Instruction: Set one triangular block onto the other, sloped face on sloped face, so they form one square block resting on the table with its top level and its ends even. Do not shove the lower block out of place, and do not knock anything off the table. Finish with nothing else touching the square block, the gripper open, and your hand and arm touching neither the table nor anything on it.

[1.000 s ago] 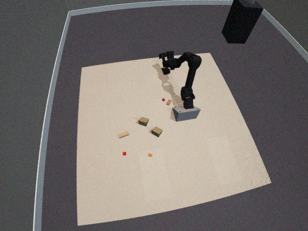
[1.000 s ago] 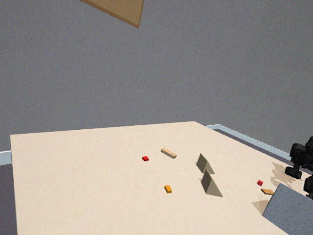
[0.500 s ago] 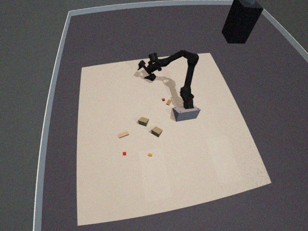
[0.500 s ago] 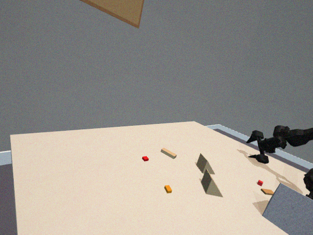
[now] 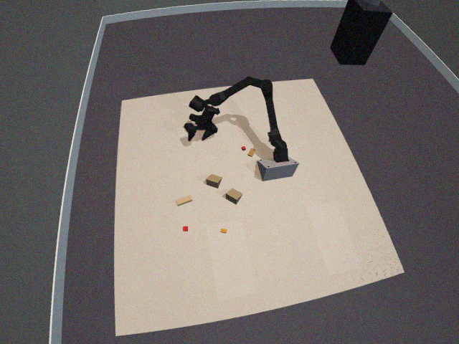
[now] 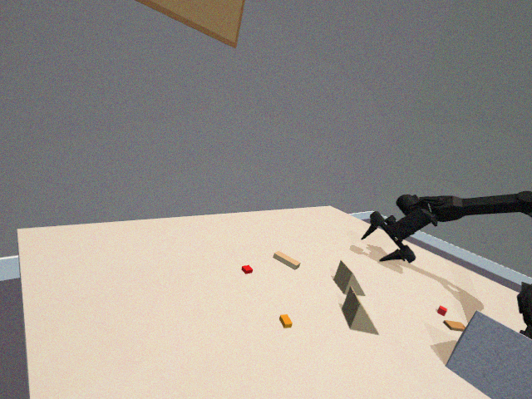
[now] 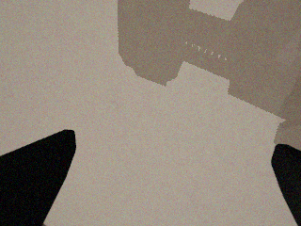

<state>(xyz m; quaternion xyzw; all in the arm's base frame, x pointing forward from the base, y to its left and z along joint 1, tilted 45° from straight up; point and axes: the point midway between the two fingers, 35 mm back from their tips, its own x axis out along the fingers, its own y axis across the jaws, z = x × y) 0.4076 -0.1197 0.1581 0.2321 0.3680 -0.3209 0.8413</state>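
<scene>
The red cube lies 25 cm behind my gripper tip, 6 cm to the left of it and 3 cm below it. From my gripper tip the other things lie so: small tan piece (29 cm behind, 9 cm to the left, 3 cm below); then orange piece (11 cm behind, 49 cm to the left, 3 cm below); then flat tan bar (7 cm ahead, 33 cm to the left, 3 cm below).
</scene>
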